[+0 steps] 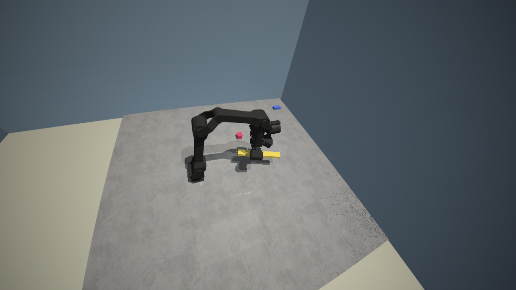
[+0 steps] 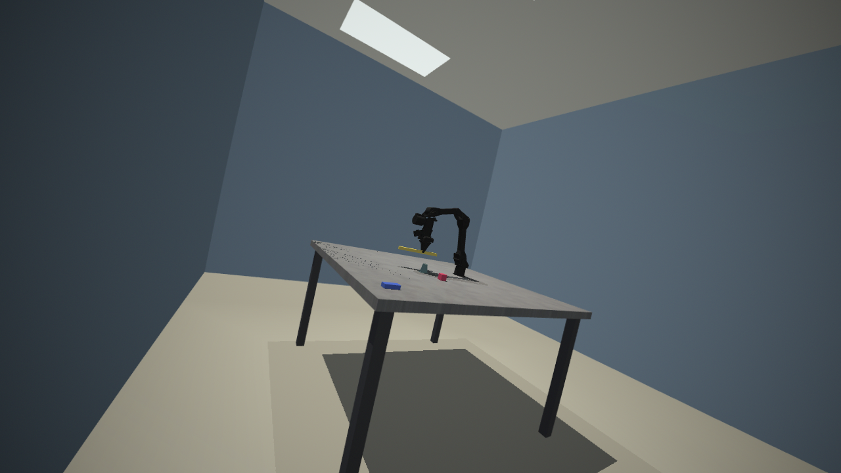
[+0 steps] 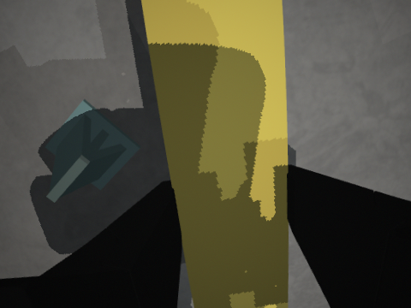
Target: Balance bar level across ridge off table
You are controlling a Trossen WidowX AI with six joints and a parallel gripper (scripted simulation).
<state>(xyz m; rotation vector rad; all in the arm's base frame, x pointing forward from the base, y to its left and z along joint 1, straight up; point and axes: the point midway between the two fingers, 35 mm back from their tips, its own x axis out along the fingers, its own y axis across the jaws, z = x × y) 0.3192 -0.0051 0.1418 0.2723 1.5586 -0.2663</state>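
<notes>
Right now my gripper tip is 3 cm short of the yellow bar and 1 cm to the left of it. The rest, counted from my gripper tip: blue block: 42 cm ahead, 50 cm to the left, 10 cm below; then red block: 1 cm behind, 24 cm to the left, 9 cm below.
</notes>
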